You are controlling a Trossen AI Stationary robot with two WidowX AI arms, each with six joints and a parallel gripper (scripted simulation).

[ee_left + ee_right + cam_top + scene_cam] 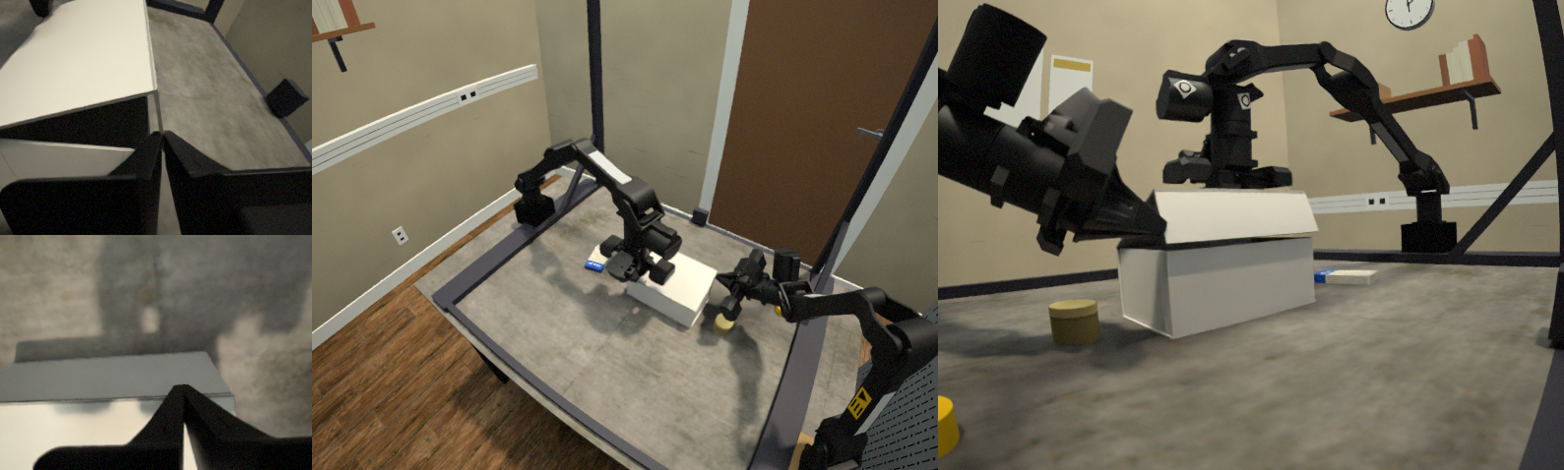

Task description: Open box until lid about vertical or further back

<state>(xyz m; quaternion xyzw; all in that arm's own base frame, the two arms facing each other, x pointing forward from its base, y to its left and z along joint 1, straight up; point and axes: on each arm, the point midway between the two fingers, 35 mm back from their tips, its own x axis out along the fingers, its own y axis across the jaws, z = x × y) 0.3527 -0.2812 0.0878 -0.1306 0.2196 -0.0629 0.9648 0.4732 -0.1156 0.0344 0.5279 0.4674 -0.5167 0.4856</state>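
Right now my left hand is 3 cm short of the flap and 13 cm to the left of it. Also, from my left hand: box (6 cm ahead, 12 cm to the right, 4 cm below).
My right hand is 10 cm past the box, 5 cm to the right of it and 4 cm above it. Also, from my right hand: flap (13 cm behind, 4 cm to the left, 1 cm below).
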